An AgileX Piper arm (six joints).
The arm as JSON. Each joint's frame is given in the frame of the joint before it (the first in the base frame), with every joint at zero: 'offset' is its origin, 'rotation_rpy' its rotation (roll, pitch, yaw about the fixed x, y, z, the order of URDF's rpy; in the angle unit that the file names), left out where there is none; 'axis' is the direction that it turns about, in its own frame. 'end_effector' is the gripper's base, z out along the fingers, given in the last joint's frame.
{
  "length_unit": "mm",
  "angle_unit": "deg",
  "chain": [
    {
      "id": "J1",
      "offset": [
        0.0,
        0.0,
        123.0
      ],
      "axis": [
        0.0,
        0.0,
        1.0
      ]
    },
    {
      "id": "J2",
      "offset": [
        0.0,
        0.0,
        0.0
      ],
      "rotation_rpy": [
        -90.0,
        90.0,
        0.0
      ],
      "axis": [
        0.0,
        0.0,
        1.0
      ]
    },
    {
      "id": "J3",
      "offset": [
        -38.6,
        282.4,
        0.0
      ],
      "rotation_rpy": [
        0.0,
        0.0,
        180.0
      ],
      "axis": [
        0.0,
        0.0,
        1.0
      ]
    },
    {
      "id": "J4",
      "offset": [
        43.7,
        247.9,
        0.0
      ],
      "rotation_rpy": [
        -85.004,
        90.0,
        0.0
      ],
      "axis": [
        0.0,
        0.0,
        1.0
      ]
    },
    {
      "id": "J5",
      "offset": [
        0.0,
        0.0,
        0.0
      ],
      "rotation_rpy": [
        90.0,
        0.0,
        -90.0
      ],
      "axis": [
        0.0,
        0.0,
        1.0
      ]
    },
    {
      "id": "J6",
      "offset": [
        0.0,
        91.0,
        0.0
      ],
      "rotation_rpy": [
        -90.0,
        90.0,
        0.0
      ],
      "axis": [
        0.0,
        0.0,
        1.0
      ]
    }
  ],
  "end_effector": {
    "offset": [
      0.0,
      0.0,
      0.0
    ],
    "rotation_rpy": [
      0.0,
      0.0,
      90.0
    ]
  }
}
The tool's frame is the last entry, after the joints.
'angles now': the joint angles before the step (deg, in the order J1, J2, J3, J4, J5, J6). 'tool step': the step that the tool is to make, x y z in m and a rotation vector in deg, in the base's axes. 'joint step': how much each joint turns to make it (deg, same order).
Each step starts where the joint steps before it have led.
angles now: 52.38 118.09 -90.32 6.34 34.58 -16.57
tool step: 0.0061 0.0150 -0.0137 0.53 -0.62 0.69
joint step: 0.54 3.93 -3.35 0.12 -1.36 -0.41
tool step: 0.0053 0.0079 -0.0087 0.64 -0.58 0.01
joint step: 0.08 2.38 -1.97 0.03 -1.27 -0.08
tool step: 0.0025 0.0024 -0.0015 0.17 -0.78 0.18
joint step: 0.00 0.69 -0.77 -0.52 -0.53 -0.03
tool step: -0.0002 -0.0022 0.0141 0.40 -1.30 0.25
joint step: -0.05 -1.57 -0.32 -1.02 0.78 0.20
